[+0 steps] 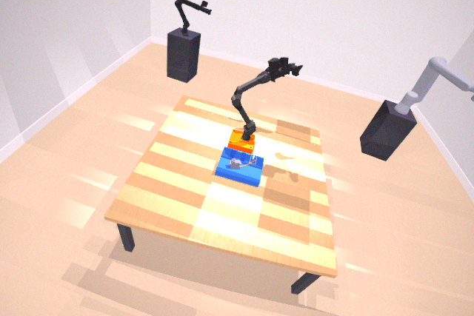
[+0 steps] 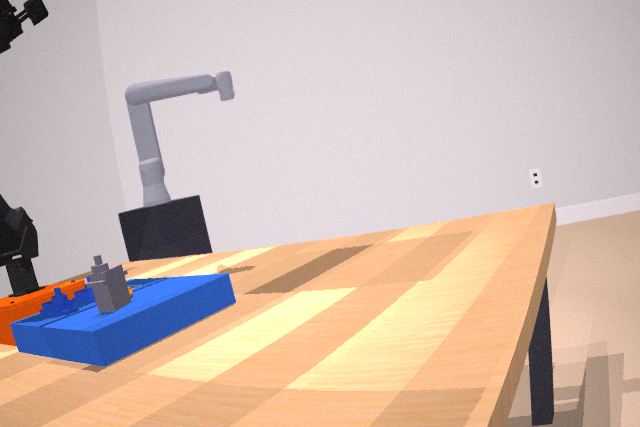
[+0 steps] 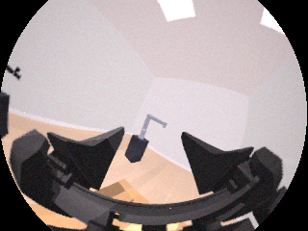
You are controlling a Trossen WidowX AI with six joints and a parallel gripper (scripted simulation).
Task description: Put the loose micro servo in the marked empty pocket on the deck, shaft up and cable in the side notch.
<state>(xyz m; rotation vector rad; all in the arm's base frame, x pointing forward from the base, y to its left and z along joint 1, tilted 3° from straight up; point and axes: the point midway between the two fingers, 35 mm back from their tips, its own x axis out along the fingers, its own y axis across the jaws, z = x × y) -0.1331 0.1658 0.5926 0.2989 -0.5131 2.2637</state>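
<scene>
Now: the blue deck 64 cm below my gripper tip, 49 cm ahead of it and 13 cm to the right of it.
</scene>
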